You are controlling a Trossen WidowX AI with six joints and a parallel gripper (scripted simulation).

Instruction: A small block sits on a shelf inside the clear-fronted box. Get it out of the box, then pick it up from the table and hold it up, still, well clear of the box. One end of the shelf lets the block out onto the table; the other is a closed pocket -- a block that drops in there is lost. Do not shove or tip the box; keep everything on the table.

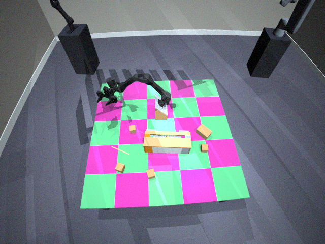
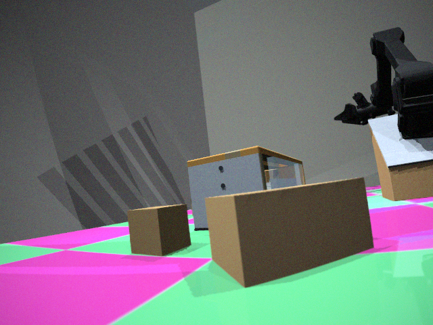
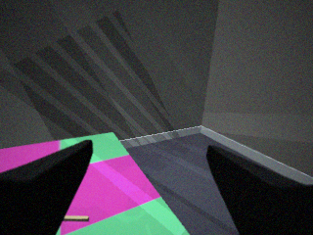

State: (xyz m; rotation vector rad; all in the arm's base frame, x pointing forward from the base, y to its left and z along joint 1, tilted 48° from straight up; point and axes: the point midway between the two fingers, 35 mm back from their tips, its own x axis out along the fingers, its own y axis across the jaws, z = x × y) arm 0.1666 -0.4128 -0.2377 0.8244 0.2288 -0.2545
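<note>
Right now my gripper tip is 14 cm short of the clear-fronted box, 55 cm to the right of it and 25 cm above it. The rest, counted from my gripper tip: larger tan block: 2 cm ahead, 88 cm to the left, 28 cm below; thin stick: 26 cm ahead, 15 cm to the left, 30 cm below.
</note>
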